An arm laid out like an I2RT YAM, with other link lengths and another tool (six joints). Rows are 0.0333 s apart.
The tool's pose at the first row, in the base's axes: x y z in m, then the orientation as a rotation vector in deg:
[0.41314, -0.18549, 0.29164, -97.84, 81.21, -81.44]
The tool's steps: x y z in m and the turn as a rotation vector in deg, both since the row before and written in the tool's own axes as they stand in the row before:
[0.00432, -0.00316, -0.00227, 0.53, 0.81, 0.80]
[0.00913, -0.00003, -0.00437, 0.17, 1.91, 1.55]
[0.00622, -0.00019, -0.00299, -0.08, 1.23, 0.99]
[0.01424, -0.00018, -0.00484, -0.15, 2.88, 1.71]
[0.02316, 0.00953, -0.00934, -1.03, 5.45, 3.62]
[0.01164, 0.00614, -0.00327, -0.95, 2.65, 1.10]
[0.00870, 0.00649, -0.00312, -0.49, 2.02, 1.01]
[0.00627, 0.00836, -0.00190, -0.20, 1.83, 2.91]
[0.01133, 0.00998, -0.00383, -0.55, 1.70, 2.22]
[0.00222, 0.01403, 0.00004, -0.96, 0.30, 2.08]
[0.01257, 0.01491, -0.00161, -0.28, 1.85, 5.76]
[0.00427, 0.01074, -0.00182, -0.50, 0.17, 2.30]
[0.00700, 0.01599, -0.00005, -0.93, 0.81, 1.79]
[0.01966, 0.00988, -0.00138, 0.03, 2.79, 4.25]
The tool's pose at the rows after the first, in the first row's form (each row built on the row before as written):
[0.41192, -0.18787, 0.29680, -96.37, 81.67, -82.11]
[0.40695, -0.19518, 0.30174, -93.85, 83.52, -83.32]
[0.40337, -0.20002, 0.30513, -92.33, 84.87, -83.99]
[0.39657, -0.21160, 0.31191, -89.27, 87.60, -85.87]
[0.37932, -0.23189, 0.31416, -83.26, 93.58, -88.66]
[0.37030, -0.24197, 0.31317, -81.13, 96.57, -90.04]
[0.36189, -0.24913, 0.31082, -79.16, 98.67, -91.12]
[0.35455, -0.25476, 0.30560, -75.08, 101.13, -91.15]
[0.34262, -0.26331, 0.30037, -71.93, 103.53, -91.13]
[0.33669, -0.26608, 0.28776, -69.90, 105.39, -89.59]
[0.32384, -0.27597, 0.27681, -62.61, 108.59, -87.85]
[0.31689, -0.27771, 0.26756, -60.18, 109.78, -86.34]
[0.30838, -0.28174, 0.25286, -58.14, 111.64, -85.25]
[0.29277, -0.29518, 0.24499, -51.79, 114.43, -85.09]

